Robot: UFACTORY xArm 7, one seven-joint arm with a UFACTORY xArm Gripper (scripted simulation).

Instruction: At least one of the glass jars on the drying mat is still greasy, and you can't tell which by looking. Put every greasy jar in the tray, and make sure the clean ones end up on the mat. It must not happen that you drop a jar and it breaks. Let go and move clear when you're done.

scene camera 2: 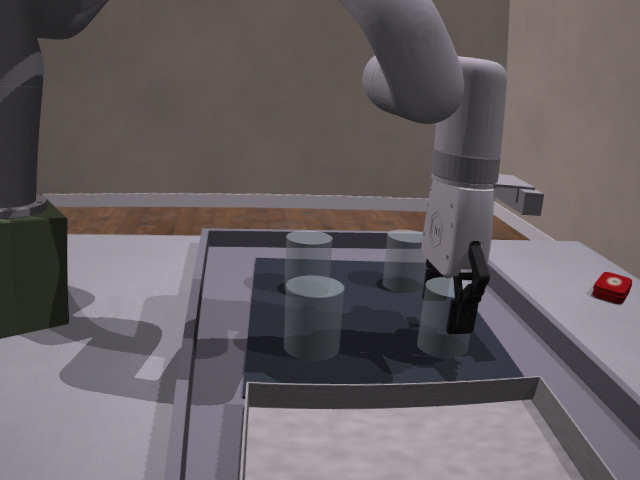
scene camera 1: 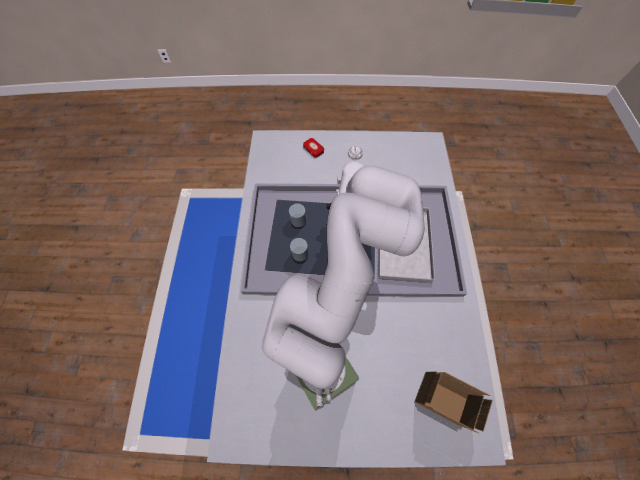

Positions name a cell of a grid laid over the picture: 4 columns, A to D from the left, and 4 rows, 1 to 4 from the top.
pale tray: scene camera 2 D4; scene camera 1 C3
cardboard box: scene camera 1 C4; not seen in scene camera 2 (out of frame)
